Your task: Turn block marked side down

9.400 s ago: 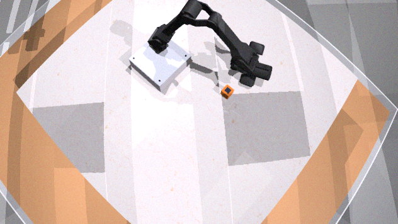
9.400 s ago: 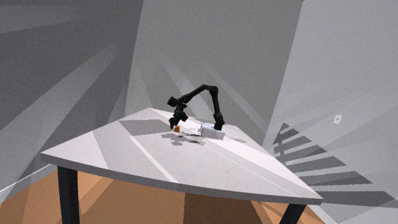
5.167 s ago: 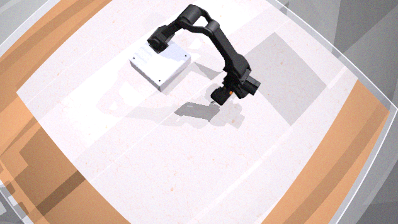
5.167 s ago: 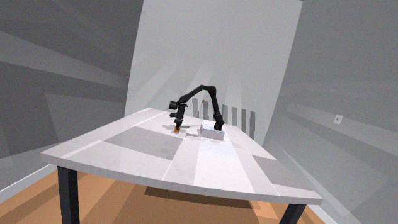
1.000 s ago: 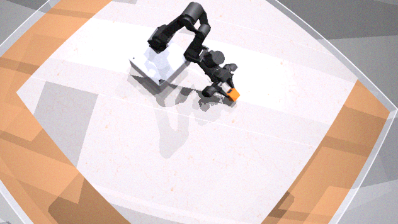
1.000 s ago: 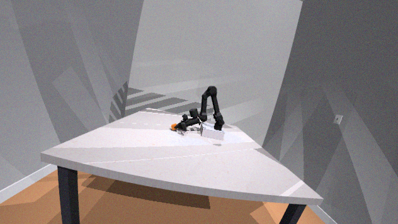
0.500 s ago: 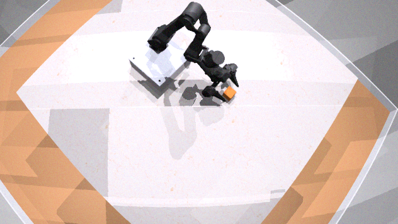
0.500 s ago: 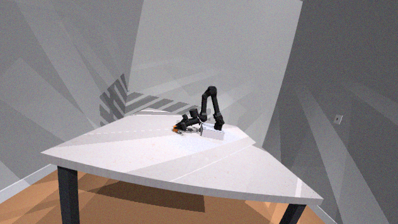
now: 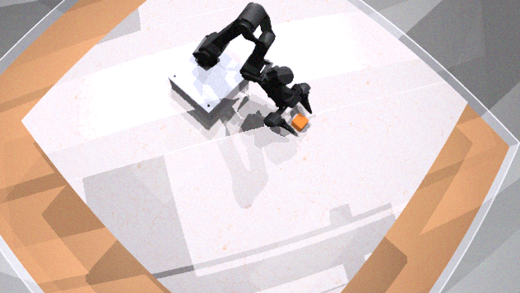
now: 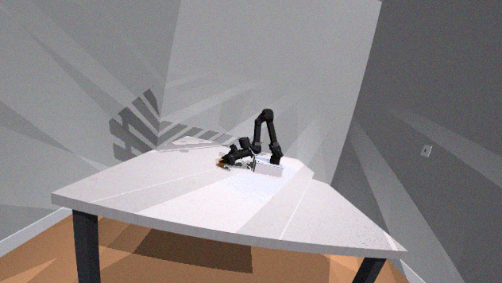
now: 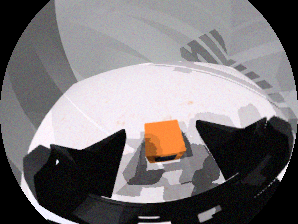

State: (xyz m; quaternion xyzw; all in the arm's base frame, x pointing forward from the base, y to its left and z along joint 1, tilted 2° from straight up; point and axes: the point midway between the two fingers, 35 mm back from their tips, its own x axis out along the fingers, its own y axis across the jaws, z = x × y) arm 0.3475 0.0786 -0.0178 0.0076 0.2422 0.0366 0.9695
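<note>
The orange block is 20 mm below my gripper tip and 20 mm behind it.
</note>
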